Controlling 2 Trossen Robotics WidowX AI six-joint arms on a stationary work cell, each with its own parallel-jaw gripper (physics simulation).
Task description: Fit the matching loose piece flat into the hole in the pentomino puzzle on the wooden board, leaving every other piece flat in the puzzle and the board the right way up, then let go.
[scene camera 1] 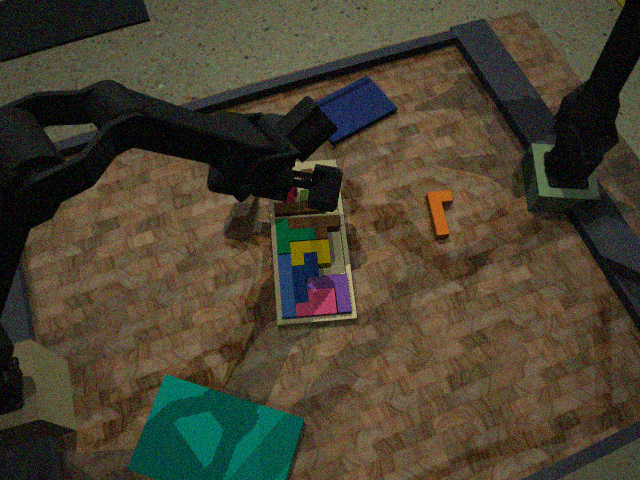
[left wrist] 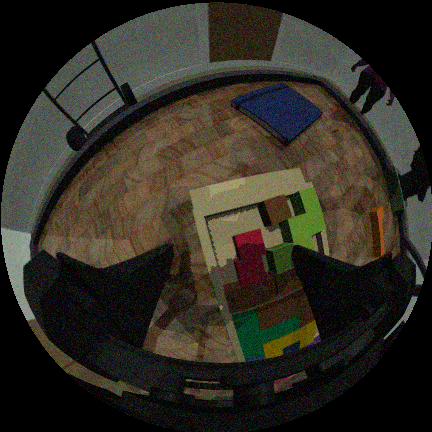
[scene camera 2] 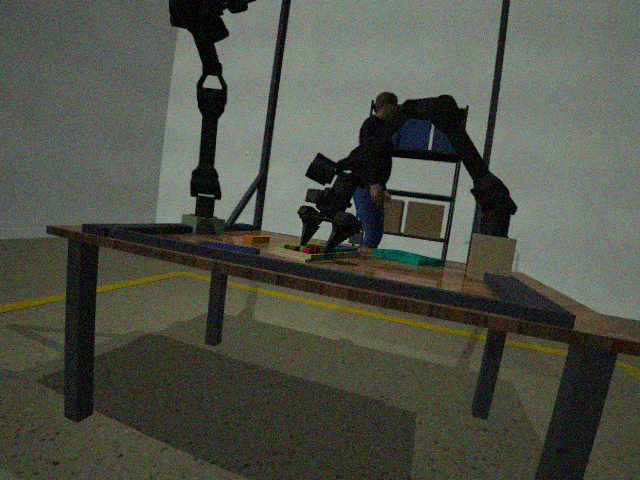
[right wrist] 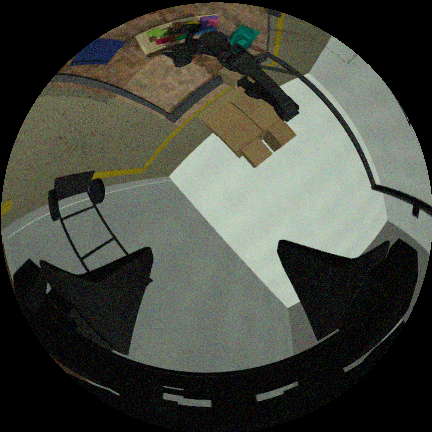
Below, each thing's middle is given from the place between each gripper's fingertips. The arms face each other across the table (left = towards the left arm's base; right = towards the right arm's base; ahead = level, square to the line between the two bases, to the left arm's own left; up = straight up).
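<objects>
The lime piece (left wrist: 308, 219) is my reference for my right gripper, which is 510 mm above it, 200 mm past it and 120 mm to the right of it. Measured from my right hand, the wooden puzzle board (scene camera 1: 340, 263) is 270 mm behind, 170 mm to the left and 510 mm below, and the orange L-shaped piece (scene camera 1: 436, 200) is 320 mm behind, 40 mm to the right and 510 mm below. The green arm base (scene camera 1: 540, 197) is well behind my right hand, well to the right of it and well below it.
From my left hand, I find the lime piece 50 mm to the right, 20 mm behind and 10 mm below. The wooden puzzle board is 10 mm to the right of my left hand, 90 mm behind it and 20 mm below it; going by its middle, the board is nearer to my left hand than to my right gripper. Counted from my left hand again, the teal slab (scene camera 1: 189, 424) is 230 mm to the left, 320 mm behind and 20 mm below, whereas the orange L-shaped piece is 210 mm to the right, 140 mm behind and 20 mm below. By its middle, the orange L-shaped piece is nearer to my left hand than to my right gripper.
</objects>
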